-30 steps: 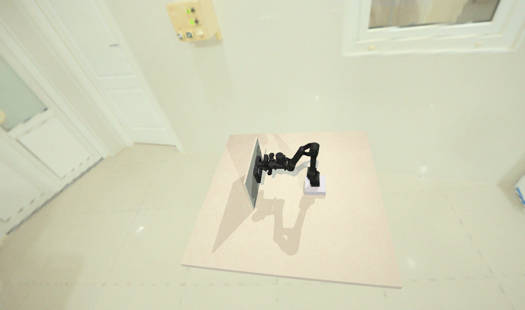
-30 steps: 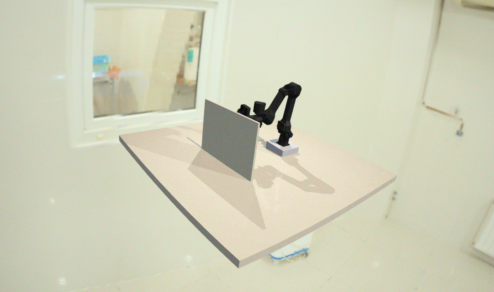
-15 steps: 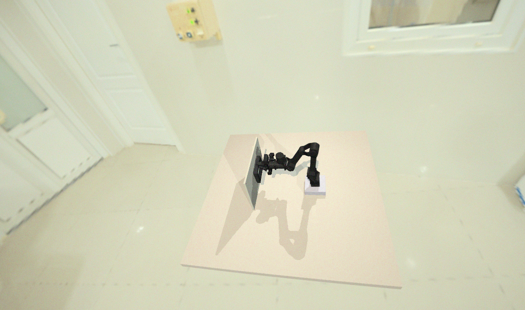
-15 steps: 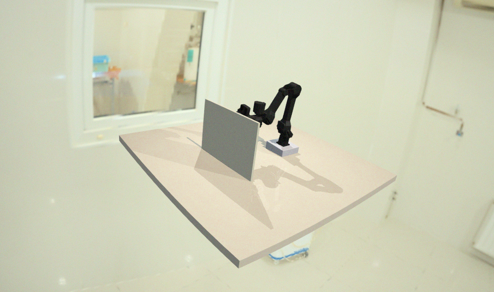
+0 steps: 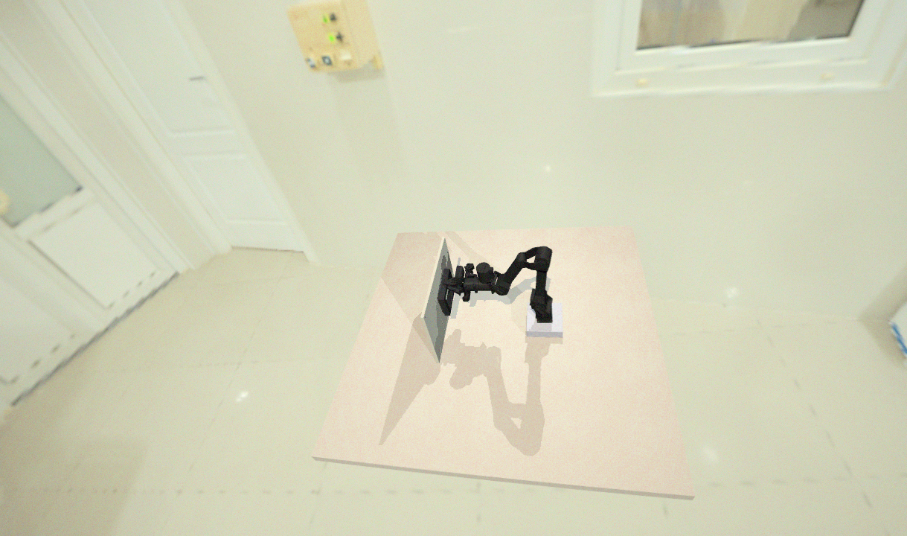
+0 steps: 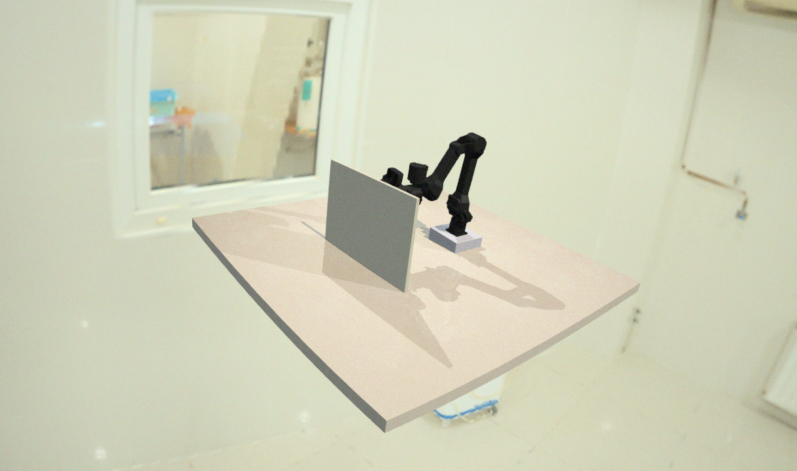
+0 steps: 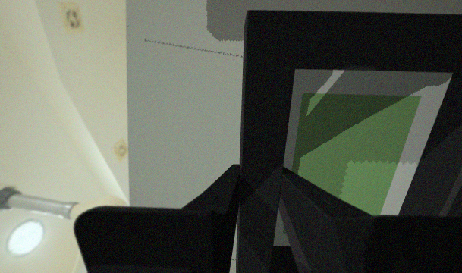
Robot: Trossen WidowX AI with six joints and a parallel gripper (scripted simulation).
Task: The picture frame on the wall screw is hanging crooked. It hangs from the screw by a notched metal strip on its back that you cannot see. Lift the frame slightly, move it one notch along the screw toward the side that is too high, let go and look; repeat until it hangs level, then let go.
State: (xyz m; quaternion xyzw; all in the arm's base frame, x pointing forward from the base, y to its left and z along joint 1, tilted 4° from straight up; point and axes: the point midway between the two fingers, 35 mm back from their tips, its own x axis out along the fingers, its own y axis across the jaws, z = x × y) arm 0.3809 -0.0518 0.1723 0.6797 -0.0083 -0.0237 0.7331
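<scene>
Now: the picture frame 50 mm below my gripper tip. Also, from my gripper tip: wall panel 20 mm ahead, 10 mm to the left, 70 mm below.
</scene>
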